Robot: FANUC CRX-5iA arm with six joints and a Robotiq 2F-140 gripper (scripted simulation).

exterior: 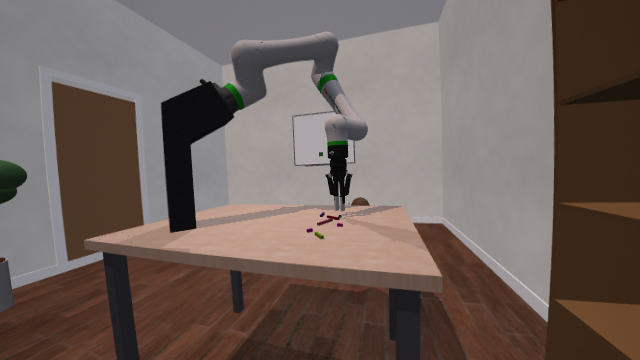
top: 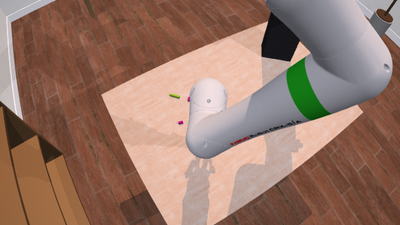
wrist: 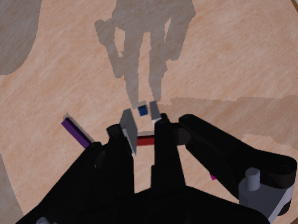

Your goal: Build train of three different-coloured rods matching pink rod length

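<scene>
Right now my hand is 60 mm above the blue rod. Also, from my hand: red rod: 60 mm below, 40 mm to the right, 20 mm behind; then purple rod: 90 mm behind, 60 mm below, 10 mm to the left; then pink rod: 110 mm to the right, 60 mm below, 30 mm behind.
</scene>
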